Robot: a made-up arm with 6 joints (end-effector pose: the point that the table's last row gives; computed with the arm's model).
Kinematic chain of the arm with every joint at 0, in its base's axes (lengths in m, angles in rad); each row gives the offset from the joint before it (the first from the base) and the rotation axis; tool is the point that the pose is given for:
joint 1: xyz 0 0 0.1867 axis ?
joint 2: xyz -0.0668 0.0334 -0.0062 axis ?
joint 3: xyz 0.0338 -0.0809 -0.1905 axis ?
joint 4: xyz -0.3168 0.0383 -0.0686 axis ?
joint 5: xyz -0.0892 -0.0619 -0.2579 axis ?
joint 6: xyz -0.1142 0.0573 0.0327 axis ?
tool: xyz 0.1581 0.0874 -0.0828
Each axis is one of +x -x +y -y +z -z.
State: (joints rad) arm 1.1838 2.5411 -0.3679 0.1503 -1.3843 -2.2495
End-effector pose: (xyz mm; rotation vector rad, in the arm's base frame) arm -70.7 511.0 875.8 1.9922 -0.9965 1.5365
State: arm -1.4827 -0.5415 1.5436 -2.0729 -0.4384 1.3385
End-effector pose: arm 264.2 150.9 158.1 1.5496 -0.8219 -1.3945
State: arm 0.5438 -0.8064 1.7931 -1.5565 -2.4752 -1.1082
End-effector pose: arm -129.1 198.6 -33.2 2.0158 -1.2289 -0.4859
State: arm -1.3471 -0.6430 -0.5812 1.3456 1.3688 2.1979
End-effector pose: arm 457.7 -236.2 -86.3 1.0777 0.9075 -0.4824
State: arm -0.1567 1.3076 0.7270 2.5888 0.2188 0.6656
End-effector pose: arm -90.7 147.1 275.2 -0.9575 -2.0116 -1.8281
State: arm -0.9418 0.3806 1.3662 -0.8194 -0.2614 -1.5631
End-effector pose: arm -14.9 784.2 145.5 1.6630 1.2505 0.6507
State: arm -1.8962 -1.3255 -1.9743 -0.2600 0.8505 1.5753
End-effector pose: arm -447.8 -564.2 -2.9 -1.7925 -0.5464 1.8991
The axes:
joint 1: +y
joint 2: +x
joint 3: -z
joint 4: -y
joint 5: -x
joint 6: -y

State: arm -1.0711 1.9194 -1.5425 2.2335 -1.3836 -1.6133
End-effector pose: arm -104.4 449.7 65.2 0.1527 2.1148 -0.7068
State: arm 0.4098 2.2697 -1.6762 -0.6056 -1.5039 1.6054
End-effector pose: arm 108.5 583.8 -123.7 -3.0130 0.2247 0.5538
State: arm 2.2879 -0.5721 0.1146 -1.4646 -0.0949 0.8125
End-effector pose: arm 130.7 -26.2 723.9 -0.7618 2.7603 0.3871
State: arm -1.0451 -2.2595 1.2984 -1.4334 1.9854 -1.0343
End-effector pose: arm 71.8 -376.6 -341.6 0.2674 1.4093 -2.7366
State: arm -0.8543 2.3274 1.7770 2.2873 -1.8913 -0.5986
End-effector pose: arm -159.8 192.0 394.1 1.8402 -1.3799 0.1567
